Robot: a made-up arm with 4 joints.
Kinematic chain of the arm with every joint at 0, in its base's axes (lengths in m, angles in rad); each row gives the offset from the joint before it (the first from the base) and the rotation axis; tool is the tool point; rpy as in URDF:
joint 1: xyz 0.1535 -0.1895 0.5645 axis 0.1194 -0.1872 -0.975
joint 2: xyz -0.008 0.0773 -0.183 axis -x
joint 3: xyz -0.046 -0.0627 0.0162 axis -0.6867 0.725 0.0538
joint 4: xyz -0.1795 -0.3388 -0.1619 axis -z
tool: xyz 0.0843 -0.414 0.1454 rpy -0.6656 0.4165 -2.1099
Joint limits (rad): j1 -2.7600..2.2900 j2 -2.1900..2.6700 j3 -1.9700..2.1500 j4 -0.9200..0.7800
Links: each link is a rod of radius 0.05 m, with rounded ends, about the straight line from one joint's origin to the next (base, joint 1, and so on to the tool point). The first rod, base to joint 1, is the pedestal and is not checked.
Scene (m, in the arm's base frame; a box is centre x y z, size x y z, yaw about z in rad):
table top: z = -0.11
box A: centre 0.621 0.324 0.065 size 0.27 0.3 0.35 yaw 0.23
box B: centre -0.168 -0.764 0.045 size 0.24 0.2 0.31 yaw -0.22
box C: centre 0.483 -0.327 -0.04 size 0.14 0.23 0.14 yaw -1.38
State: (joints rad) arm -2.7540 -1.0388 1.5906 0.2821
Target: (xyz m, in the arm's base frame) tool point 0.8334 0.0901 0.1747
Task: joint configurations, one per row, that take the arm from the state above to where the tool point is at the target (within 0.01 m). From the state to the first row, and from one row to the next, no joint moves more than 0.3 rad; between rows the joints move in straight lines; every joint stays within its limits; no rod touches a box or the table.
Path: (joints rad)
1: -2.6234 -0.8336 1.6248 0.5310
2: -2.4929 -0.6284 1.6589 0.7800
3: -2.3236 -0.6585 1.3881 0.7800
4: -2.1544 -0.6885 1.1172 0.7800
5: -2.3124 -0.9829 1.0322 0.6405

